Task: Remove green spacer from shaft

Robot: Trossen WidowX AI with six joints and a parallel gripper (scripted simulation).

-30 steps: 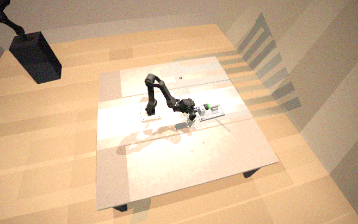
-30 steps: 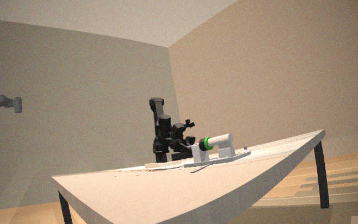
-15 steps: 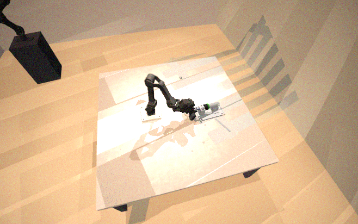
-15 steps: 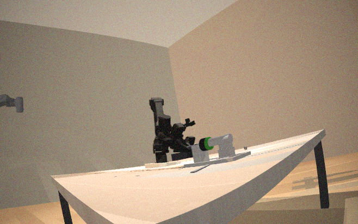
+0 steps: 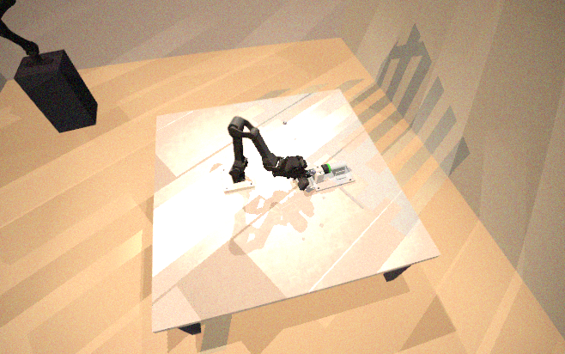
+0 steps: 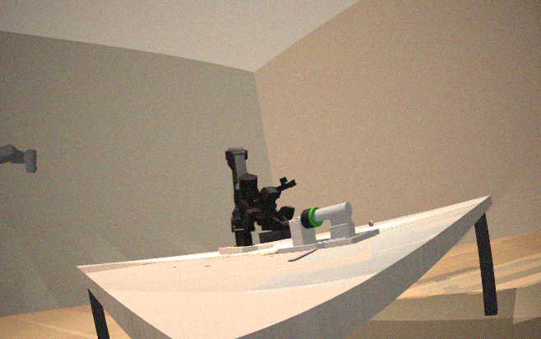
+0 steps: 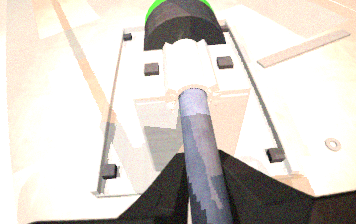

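Right now my gripper tip is 4 cm short of the pale blue-grey shaft and 2 cm below it. Round my gripper tip: thin flat strip 17 cm to the right, 17 cm ahead, 6 cm below; then black spacer 7 cm ahead, 2 cm above; then green spacer 10 cm ahead, 2 cm above.
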